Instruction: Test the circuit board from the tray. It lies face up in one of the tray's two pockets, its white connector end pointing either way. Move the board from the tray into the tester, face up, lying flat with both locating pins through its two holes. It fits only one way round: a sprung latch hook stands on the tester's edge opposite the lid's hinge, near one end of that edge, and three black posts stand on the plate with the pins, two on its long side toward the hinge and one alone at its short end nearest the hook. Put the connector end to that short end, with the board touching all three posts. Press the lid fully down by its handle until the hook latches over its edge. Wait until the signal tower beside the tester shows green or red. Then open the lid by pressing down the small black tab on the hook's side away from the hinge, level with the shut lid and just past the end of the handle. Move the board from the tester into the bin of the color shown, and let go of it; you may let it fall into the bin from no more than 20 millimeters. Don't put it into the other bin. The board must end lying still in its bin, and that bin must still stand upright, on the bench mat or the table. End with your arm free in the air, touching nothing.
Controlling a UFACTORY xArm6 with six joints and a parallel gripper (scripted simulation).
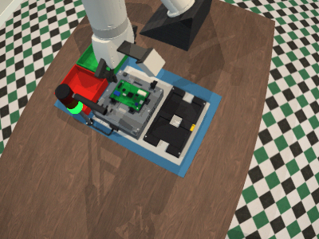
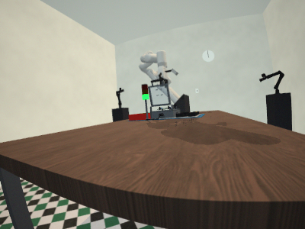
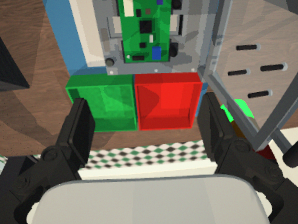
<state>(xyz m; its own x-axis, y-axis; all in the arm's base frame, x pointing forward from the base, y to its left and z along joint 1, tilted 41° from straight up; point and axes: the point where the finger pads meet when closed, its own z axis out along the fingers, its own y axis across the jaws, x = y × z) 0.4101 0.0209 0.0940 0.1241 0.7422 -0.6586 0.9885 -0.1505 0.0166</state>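
The green circuit board lies 17 cm below my hand. Round my hand: black nest 18 cm below, 1 cm to the left, 1 cm ahead; then clear lid 12 cm ahead, 6 cm below, 1 cm to the right; then latch hook 16 cm below, 7 cm to the left, 5 cm behind.
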